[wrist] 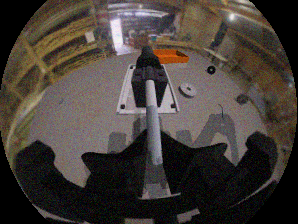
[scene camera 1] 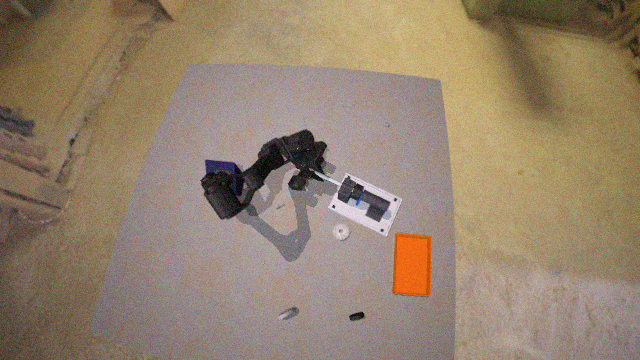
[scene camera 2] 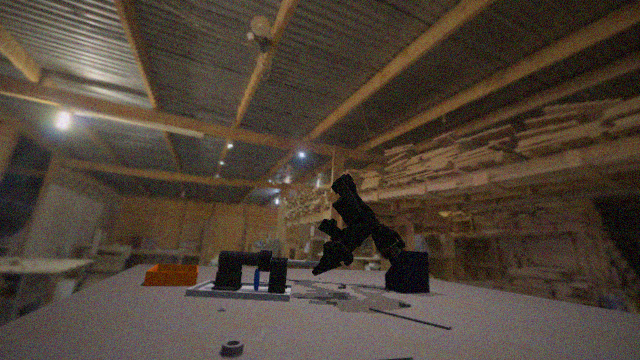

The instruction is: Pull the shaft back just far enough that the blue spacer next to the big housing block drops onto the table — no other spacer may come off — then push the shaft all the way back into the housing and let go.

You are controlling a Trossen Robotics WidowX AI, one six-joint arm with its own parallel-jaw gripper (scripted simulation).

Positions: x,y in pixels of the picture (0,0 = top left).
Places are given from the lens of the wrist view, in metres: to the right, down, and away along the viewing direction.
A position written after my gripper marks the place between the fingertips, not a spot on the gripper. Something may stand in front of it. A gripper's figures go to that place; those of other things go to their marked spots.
my gripper (wrist: 151,131): 0.01, 0.03, 0.10
shaft (wrist: 153,136): 0.01, 0.03, 0.07
dark housing block (wrist: 132,99): -0.04, -0.03, 0.19
The marked spots on the shaft and the dark housing block are 0.14 m apart.
